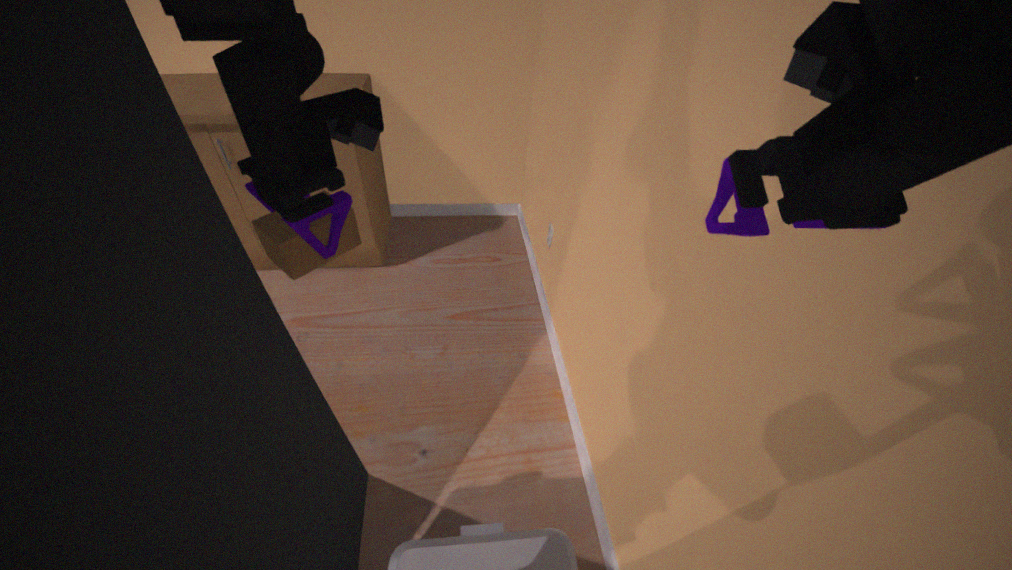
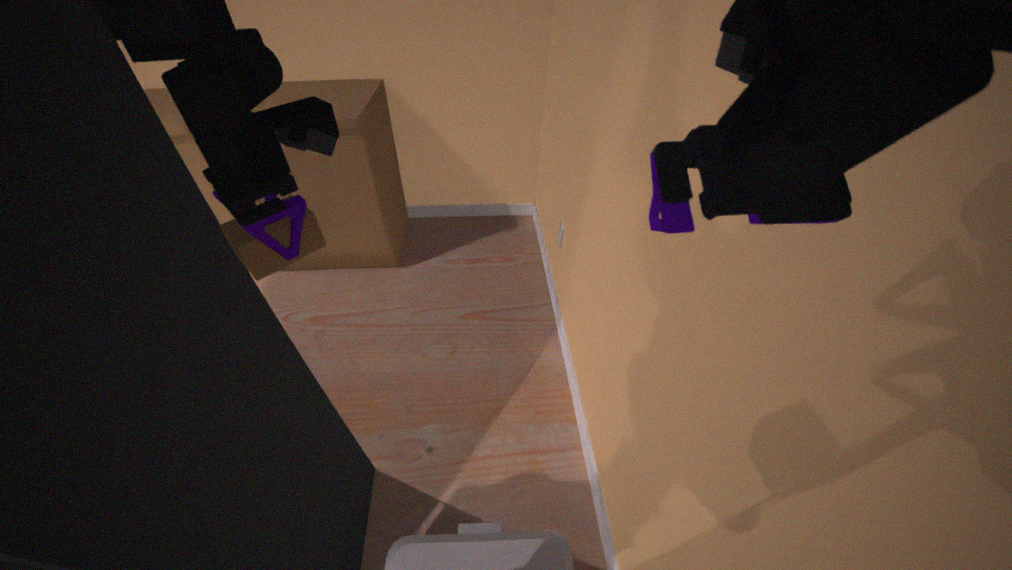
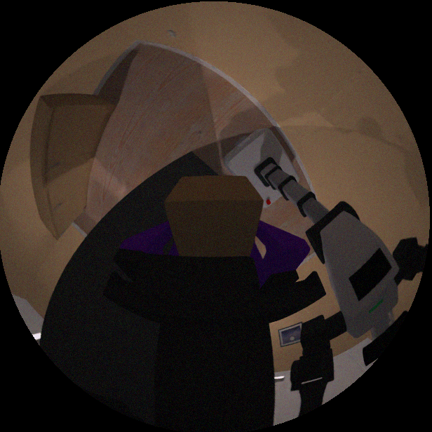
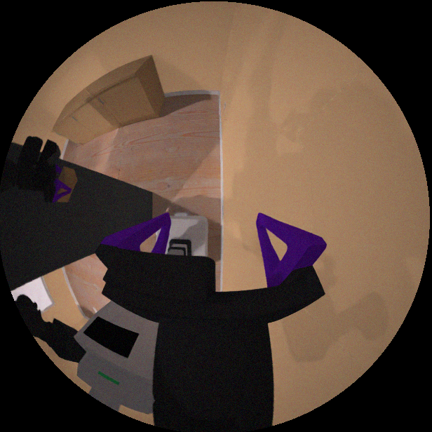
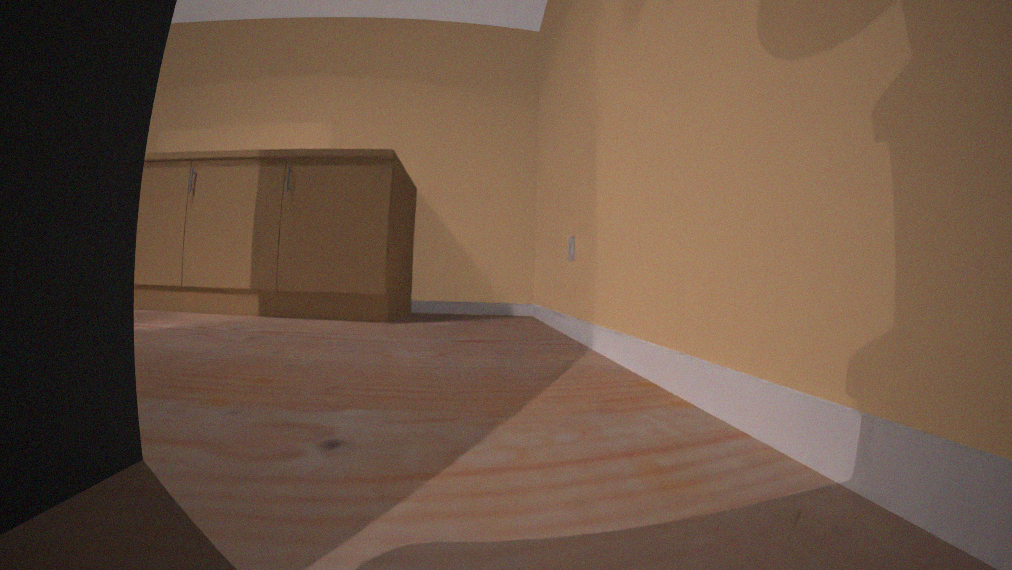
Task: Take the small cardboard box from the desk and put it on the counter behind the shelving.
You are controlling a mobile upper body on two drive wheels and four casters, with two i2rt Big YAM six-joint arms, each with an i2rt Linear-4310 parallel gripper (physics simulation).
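Frame: origin at the left arm's base, x ahead, y right, z down, level; metres.
Seen in the pictures: left gripper, between the fingertips: (image 1: 315, 244) (image 2: 282, 246); right gripper, between the fingertips: (image 1: 751, 223) (image 2: 701, 220).
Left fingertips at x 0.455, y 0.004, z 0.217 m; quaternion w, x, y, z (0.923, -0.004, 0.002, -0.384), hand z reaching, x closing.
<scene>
A point is followed by its place in that frame.
The small cardboard box (image 1: 281, 256) @[z 0.192, x 0.403, y -0.011 m] (image 2: 256, 263) @[z 0.203, x 0.406, y -0.001 m] (image 3: 214, 190) (image 4: 71, 176) is held off any surface between the purple fingers of my left gripper (image 1: 300, 225) (image 2: 263, 228) (image 3: 214, 217) (image 4: 68, 184), which is shut on it. My right gripper (image 1: 786, 226) (image 2: 725, 222) @[z 0.119, x 0.364, y 0.461 m] (image 4: 213, 217) is open and empty. The brown counter (image 1: 371, 212) @[z 1.034, x 1.763, y -0.283 m] (image 2: 361, 212) @[z 0.983, x 1.705, y -0.383 m] (image 3: 72, 145) (image 4: 142, 97) (image 5: 332, 226) @[z 0.915, x 1.699, y -0.581 m] has cupboard doors and stands against the far wall, beyond the dark shelving (image 1: 134, 318) @[z 0.246, x 0.368, y -0.176 m] (image 2: 148, 339) @[z 0.299, x 0.373, y -0.176 m] (image 3: 100, 300) (image 4: 105, 200) (image 5: 63, 247) @[z 1.169, x 0.536, y -0.180 m]. The desk is not identifiable.
The shelving's tall dark side panel runs close along the left, near my left arm, and hides part of the counter. A tan wall (image 1: 708, 339) @[z 0.465, x 0.476, y 0.650 m] (image 2: 708, 318) @[z 0.409, x 0.485, y 0.650 m] (image 5: 708, 212) @[z 1.036, x 0.764, y 0.642 m] with a white skirting board (image 5: 764, 417) @[z 1.372, x 0.627, y 0.633 m] runs along the right. My grey base (image 1: 488, 555) @[z 1.150, x 0.265, y 0.238 m] (image 2: 481, 555) @[z 1.150, x 0.263, y 0.232 m] shows at the bottom.
</scene>
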